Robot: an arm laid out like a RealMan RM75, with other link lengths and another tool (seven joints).
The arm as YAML. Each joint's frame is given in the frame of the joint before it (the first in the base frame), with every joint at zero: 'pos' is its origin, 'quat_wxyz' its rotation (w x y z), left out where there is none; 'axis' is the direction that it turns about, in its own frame. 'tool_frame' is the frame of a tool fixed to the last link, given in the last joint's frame.
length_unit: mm
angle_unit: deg
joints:
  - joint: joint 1
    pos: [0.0, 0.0, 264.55]
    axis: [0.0, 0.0, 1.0]
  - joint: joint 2
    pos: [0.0, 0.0, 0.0]
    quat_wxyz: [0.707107, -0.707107, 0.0, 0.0]
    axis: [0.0, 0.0, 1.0]
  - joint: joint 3
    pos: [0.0, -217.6, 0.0]
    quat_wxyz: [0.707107, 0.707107, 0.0, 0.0]
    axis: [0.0, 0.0, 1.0]
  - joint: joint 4
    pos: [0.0, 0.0, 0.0]
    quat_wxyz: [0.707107, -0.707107, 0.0, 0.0]
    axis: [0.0, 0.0, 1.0]
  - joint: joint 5
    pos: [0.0, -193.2, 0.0]
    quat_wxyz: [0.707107, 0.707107, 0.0, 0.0]
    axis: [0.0, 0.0, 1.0]
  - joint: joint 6
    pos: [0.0, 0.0, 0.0]
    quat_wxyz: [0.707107, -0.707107, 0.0, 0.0]
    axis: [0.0, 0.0, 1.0]
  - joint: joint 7
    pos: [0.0, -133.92, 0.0]
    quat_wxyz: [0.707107, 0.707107, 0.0, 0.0]
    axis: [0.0, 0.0, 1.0]
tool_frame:
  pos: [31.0, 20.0, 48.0]
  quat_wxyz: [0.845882, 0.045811, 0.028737, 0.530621]
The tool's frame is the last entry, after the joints.
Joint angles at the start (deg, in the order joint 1, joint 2, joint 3, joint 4, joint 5, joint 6, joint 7):
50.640 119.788 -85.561 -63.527 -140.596 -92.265 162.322
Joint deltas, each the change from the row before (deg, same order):
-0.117 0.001 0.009 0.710 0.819 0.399 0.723
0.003 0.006 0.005 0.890 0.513 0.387 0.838
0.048 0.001 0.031 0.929 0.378 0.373 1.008
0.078 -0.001 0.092 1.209 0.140 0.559 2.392
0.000 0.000 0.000 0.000 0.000 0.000 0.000
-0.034 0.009 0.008 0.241 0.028 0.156 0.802
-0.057 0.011 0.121 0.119 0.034 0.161 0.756
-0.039 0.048 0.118 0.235 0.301 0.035 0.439
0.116 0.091 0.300 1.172 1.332 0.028 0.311
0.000 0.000 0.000 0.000 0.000 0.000 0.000
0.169 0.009 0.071 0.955 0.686 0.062 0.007
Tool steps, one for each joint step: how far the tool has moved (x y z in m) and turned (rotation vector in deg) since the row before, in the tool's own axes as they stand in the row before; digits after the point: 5 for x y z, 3 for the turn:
0.00152 0.00076 0.00175 -0.456 0.887 1.171
0.00088 0.00023 0.00200 -0.148 0.738 1.327
0.00055 0.00010 0.00194 -0.042 0.662 1.521
-0.00007 0.00029 0.00249 0.093 0.654 3.122
0.00000 0.00000 0.00000 0.000 0.000 0.000
0.00005 0.00014 0.00066 -0.001 0.167 0.982
-0.00010 0.00050 0.00023 -0.164 0.126 0.953
0.00093 0.00039 0.00044 -0.161 0.465 0.643
0.00347 0.00085 0.00155 -0.380 1.754 0.963
0.00000 0.00000 0.00000 0.000 0.000 0.000
0.00147 -0.00016 0.00140 0.026 0.938 0.445

